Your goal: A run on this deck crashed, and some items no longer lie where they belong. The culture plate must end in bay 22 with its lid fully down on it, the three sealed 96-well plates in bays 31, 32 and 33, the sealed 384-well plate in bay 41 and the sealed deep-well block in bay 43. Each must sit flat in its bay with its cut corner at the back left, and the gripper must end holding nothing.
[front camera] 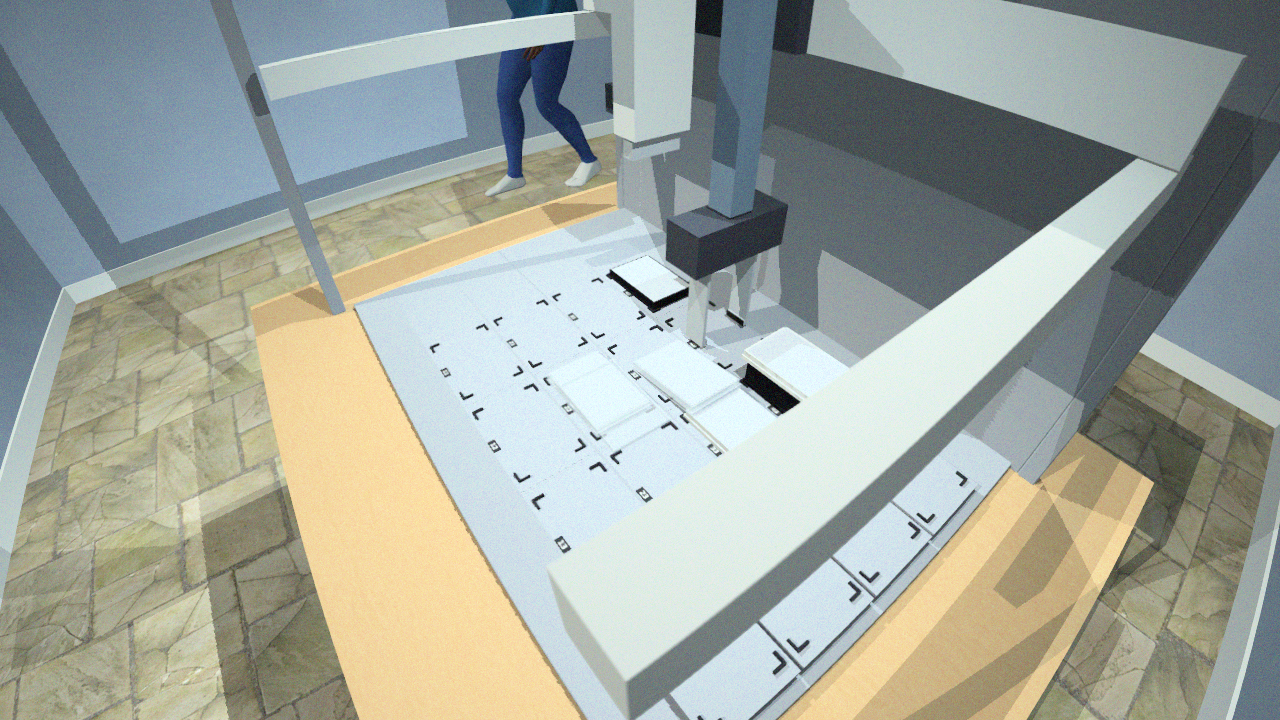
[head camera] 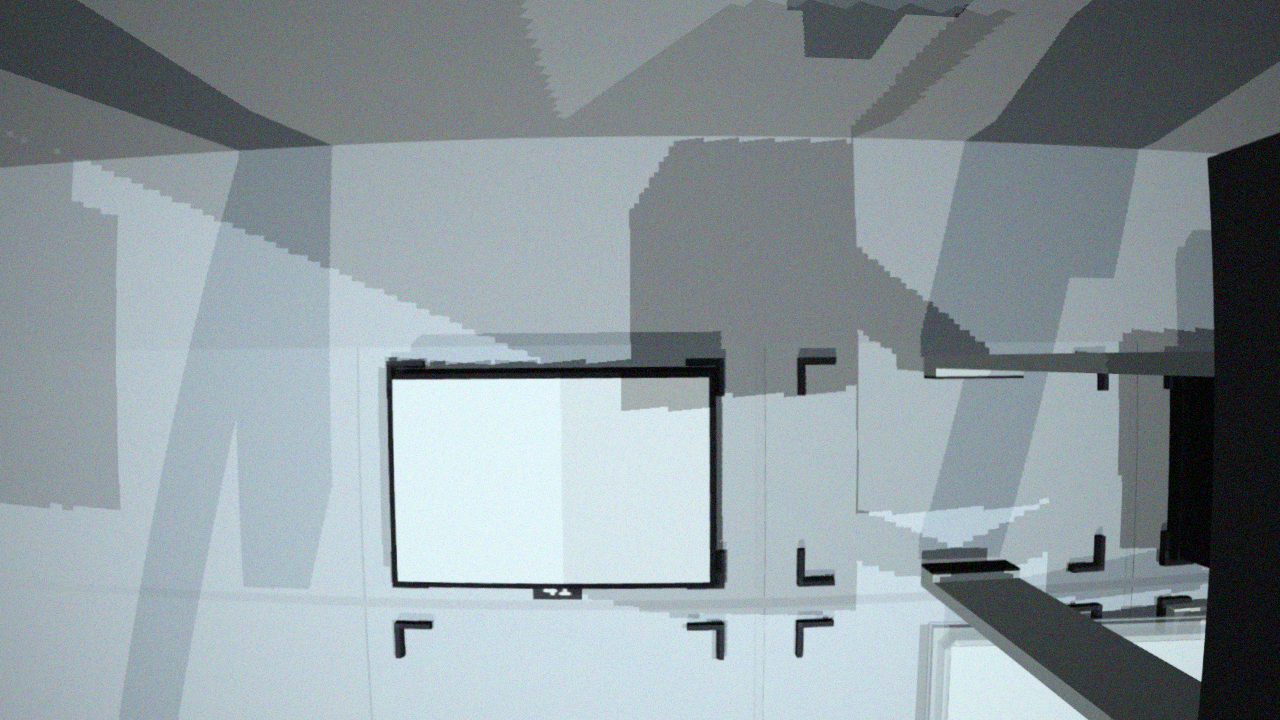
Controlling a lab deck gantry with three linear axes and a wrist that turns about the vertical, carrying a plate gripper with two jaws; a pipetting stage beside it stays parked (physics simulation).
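Seen in the pictures: gripper, fingertip midpoint: (front camera: 716,329) (head camera: 966,470); robot's base at its link origin: (front camera: 432,348).
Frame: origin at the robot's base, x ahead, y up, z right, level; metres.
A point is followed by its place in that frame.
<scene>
My gripper (front camera: 716,333) @(x 0.228, y 0.007, z -0.364 m) (head camera: 972,470) @(x 0.228, y 0.007, z -0.364 m) is open and empty, its jaws apart over the bay between the black plate and the dark block. The black-rimmed plate with a white top (front camera: 651,277) @(x 0.066, y 0.014, z -0.365 m) (head camera: 550,479) @(x 0.064, y 0.014, z -0.365 m) lies flat in bay 41. In the front view, a pale plate (front camera: 599,389) @(x 0.240, y 0.020, z -0.146 m) lies around bay 22. Another pale plate (front camera: 689,371) @(x 0.285, y 0.022, z -0.260 m) (head camera: 984,680) @(x 0.234, y 0.016, z -0.281 m) with a clear edge lies around bay 32, towards bay 33, where a third pale item (front camera: 729,420) @(x 0.376, y 0.014, z -0.248 m) is partly hidden. A dark block (front camera: 768,386) @(x 0.370, y 0.024, z -0.323 m) with a pale top stands around bay 43. Lid fit and cut corners are unclear.
The pale gantry beam (front camera: 850,402) @(x 0.615, y 0.400, z -0.008 m) crosses the front view and hides part of the deck (front camera: 393,331) @(x -0.081, y 0.000, z 0.039 m). The parked pipetting stage (front camera: 657,71) hangs behind and left of the gripper. Black corner brackets mark the bays. A person stands beyond the deck.
</scene>
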